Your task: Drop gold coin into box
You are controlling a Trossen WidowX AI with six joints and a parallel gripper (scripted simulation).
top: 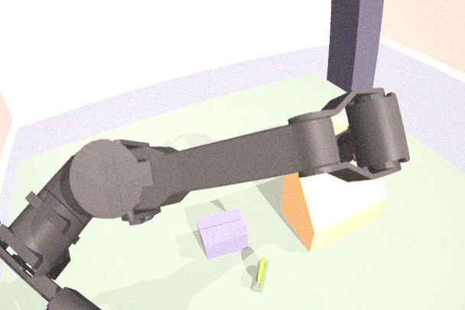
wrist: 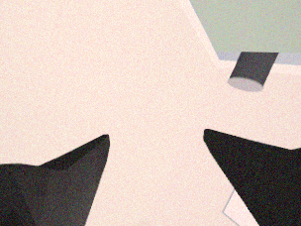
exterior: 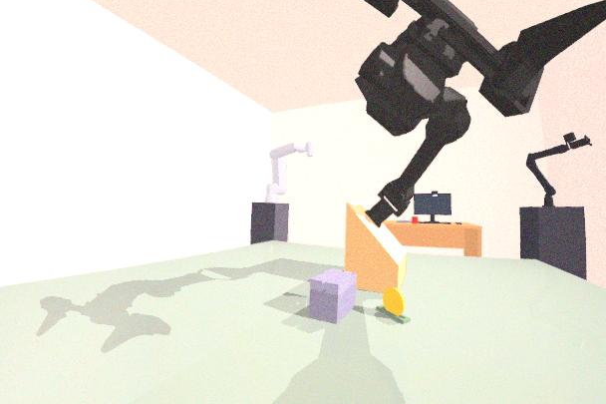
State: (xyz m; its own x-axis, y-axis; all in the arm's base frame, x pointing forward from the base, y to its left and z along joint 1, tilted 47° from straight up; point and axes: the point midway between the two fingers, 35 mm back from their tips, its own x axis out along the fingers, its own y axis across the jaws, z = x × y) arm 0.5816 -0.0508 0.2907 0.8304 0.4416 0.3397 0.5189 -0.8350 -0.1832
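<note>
Right now the gold coin is 37 cm behind my gripper tip, 12 cm to the right of it and 32 cm below it.
</note>
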